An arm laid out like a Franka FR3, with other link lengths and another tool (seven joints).
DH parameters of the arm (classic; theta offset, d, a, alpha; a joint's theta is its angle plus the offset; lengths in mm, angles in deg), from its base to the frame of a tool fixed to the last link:
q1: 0 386.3 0 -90
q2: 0 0 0 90
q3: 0 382.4 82.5 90
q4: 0 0 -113 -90
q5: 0 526.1 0 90
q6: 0 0 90.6 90
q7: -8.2 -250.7 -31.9 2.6
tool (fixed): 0 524.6 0 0
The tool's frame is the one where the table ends.
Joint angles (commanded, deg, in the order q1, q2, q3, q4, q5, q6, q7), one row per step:
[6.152 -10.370 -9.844 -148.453 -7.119 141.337 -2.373]
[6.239 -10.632 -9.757 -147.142 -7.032 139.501 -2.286]
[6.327 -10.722 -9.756 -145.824 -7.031 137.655 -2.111]
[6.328 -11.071 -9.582 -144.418 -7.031 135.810 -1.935]
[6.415 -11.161 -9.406 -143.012 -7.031 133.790 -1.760]
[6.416 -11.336 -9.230 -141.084 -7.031 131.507 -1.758]
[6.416 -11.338 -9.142 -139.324 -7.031 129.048 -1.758]
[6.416 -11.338 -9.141 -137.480 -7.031 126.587 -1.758]
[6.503 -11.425 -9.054 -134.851 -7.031 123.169 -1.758]
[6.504 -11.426 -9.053 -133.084 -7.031 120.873 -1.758]
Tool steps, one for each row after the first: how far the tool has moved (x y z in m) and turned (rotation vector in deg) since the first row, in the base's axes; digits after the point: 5 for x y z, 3 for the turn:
[0.00561 0.00032 0.01178 -0.059 0.256 -0.115]
[0.01035 -0.00023 0.02224 -0.173 0.685 -0.342]
[0.01646 -0.00007 0.03612 -0.293 0.763 -0.495]
[0.02067 0.00087 0.04765 -0.449 1.271 -0.572]
[0.02821 0.00055 0.06479 -0.630 1.445 -0.602]
[0.03240 -0.00045 0.07883 -0.807 2.137 -0.726]
[0.03679 -0.00222 0.09389 -0.962 2.750 -0.945]
[0.04280 -0.00296 0.11675 -1.178 3.445 -1.091]
[0.04609 -0.00449 0.13182 -1.307 3.969 -1.308]

